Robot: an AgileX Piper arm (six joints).
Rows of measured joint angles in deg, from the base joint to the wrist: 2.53, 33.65, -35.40, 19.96, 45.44, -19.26; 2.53, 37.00, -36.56, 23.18, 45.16, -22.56; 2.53, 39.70, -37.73, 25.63, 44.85, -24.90; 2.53, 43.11, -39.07, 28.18, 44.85, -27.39; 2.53, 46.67, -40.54, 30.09, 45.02, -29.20; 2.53, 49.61, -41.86, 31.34, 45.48, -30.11; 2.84, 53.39, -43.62, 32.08, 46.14, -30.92; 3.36, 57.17, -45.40, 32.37, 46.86, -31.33; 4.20, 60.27, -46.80, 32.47, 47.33, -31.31; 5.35, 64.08, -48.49, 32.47, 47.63, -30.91; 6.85, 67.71, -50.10, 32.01, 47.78, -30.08; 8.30, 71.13, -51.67, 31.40, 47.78, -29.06; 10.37, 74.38, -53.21, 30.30, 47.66, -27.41; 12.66, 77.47, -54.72, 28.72, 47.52, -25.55; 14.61, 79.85, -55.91, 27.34, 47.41, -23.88; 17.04, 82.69, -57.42, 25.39, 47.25, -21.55; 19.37, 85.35, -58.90, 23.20, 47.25, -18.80
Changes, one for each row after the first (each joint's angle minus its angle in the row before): 0.00, 3.35, -1.16, 3.22, -0.28, -3.30; 0.00, 2.70, -1.17, 2.45, -0.31, -2.34; 0.00, 3.41, -1.34, 2.55, 0.00, -2.49; 0.00, 3.56, -1.47, 1.91, 0.17, -1.81; 0.00, 2.94, -1.32, 1.25, 0.46, -0.91; 0.31, 3.78, -1.76, 0.74, 0.66, -0.81; 0.52, 3.78, -1.78, 0.29, 0.72, -0.41; 0.84, 3.10, -1.40, 0.10, 0.47, 0.02; 1.15, 3.81, -1.69, 0.00, 0.30, 0.40; 1.50, 3.63, -1.61, -0.46, 0.15, 0.83; 1.45, 3.42, -1.57, -0.61, 0.00, 1.02; 2.07, 3.25, -1.54, -1.10, -0.12, 1.65; 2.29, 3.09, -1.51, -1.58, -0.14, 1.86; 1.95, 2.38, -1.19, -1.38, -0.11, 1.67; 2.43, 2.84, -1.51, -1.95, -0.16, 2.33; 2.33, 2.66, -1.48, -2.19, 0.00, 2.75
